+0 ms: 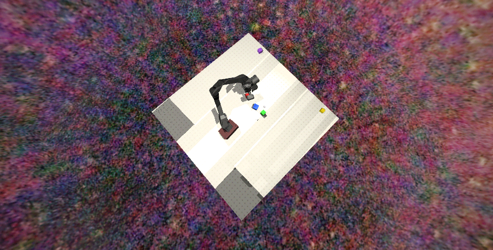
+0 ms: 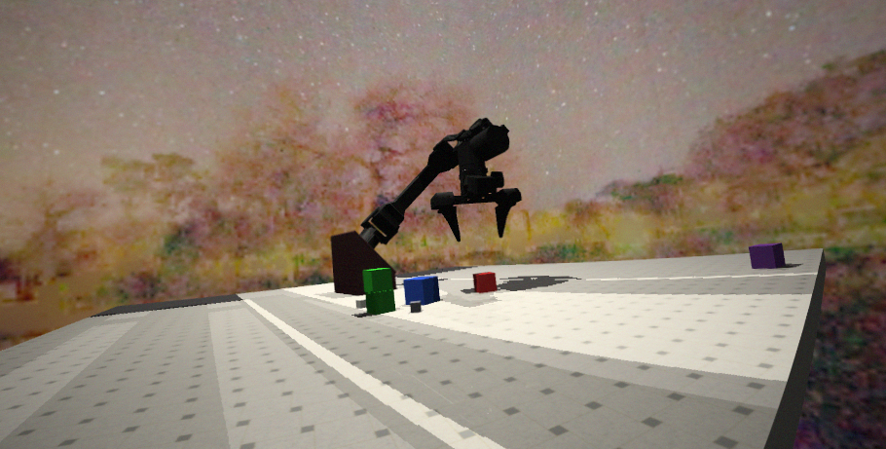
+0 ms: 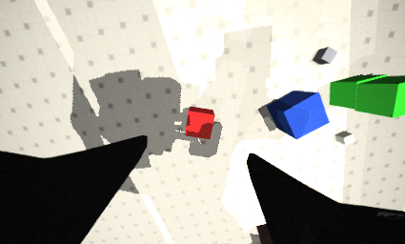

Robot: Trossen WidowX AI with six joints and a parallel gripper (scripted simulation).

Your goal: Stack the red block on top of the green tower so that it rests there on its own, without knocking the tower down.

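My gripper tip is 9 cm above the red block. The rest, counted from my gripper tip: blue block (4 cm behind, 13 cm to the right, 8 cm below); then small dark cube (2 cm ahead, 20 cm to the right, 10 cm below); then purple block (47 cm ahead, 20 cm to the left, 9 cm below).
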